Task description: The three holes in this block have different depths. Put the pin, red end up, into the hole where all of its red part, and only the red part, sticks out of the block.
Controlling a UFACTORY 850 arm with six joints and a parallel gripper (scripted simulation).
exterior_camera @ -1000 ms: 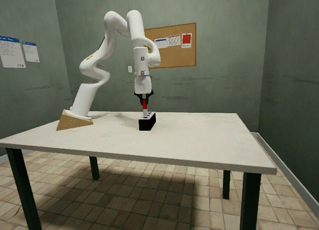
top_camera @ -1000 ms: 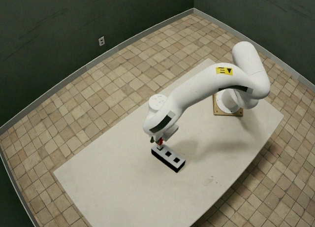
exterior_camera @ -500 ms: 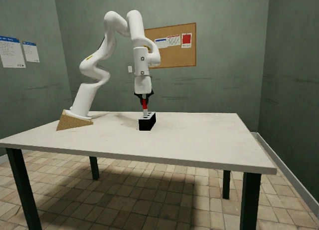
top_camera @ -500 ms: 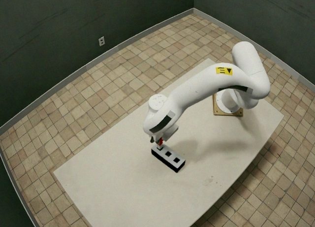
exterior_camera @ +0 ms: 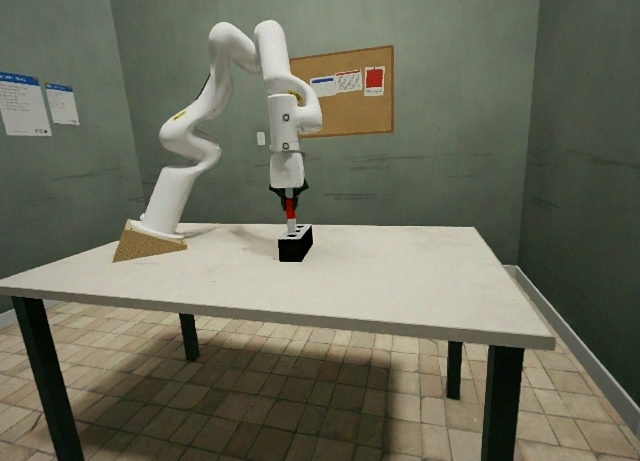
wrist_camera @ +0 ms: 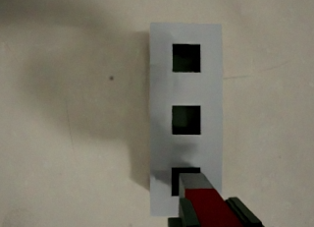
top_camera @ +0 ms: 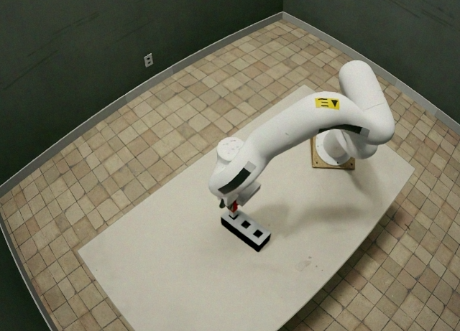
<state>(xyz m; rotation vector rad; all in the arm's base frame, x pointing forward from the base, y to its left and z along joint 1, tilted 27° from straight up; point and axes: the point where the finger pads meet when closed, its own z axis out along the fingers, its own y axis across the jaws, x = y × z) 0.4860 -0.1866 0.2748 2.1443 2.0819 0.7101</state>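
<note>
Now: the black block 140 mm below my hand and 60 mm to the left of it. Round my hand: pin: 10 mm below.
</note>
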